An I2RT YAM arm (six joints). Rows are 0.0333 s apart.
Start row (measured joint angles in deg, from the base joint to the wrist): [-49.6, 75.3, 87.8, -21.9, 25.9, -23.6]
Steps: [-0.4, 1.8, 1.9, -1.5, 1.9, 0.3]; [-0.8, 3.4, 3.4, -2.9, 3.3, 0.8]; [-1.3, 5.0, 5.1, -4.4, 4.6, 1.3]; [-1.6, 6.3, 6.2, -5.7, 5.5, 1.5]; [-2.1, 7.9, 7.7, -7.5, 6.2, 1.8]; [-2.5, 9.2, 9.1, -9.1, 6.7, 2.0]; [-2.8, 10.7, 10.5, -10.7, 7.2, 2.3]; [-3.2, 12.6, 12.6, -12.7, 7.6, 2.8]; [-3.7, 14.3, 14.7, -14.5, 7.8, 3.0]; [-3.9, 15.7, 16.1, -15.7, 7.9, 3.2]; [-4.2, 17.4, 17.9, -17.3, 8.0, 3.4]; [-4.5, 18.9, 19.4, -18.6, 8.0, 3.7]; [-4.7, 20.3, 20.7, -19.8, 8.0, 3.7]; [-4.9, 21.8, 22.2, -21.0, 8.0, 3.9]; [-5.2, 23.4, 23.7, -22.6, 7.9, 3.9]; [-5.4, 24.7, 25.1, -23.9, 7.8, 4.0]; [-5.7, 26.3, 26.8, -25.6, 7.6, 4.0]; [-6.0, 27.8, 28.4, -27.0, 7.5, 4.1]
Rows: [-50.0, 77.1, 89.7, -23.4, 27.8, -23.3]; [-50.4, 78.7, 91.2, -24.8, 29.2, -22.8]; [-50.9, 80.3, 92.9, -26.3, 30.5, -22.3]; [-51.2, 81.6, 94.0, -27.6, 31.4, -22.1]; [-51.7, 83.2, 95.5, -29.4, 32.1, -21.8]; [-52.1, 84.5, 96.9, -31.0, 32.6, -21.6]; [-52.4, 86.0, 98.3, -32.6, 33.1, -21.3]; [-52.8, 87.9, 100.4, -34.6, 33.5, -20.8]; [-53.3, 89.6, 102.5, -36.4, 33.7, -20.6]; [-53.5, 91.0, 103.9, -37.6, 33.8, -20.4]; [-53.8, 92.7, 105.7, -39.2, 33.9, -20.2]; [-54.1, 94.2, 107.2, -40.5, 33.9, -19.9]; [-54.3, 95.6, 108.5, -41.7, 33.9, -19.9]; [-54.5, 97.1, 110.0, -42.9, 33.9, -19.7]; [-54.8, 98.7, 111.5, -44.5, 33.8, -19.7]; [-55.0, 100.0, 112.9, -45.8, 33.7, -19.6]; [-55.3, 101.6, 114.6, -47.5, 33.5, -19.6]; [-55.6, 103.1, 116.2, -48.9, 33.4, -19.5]
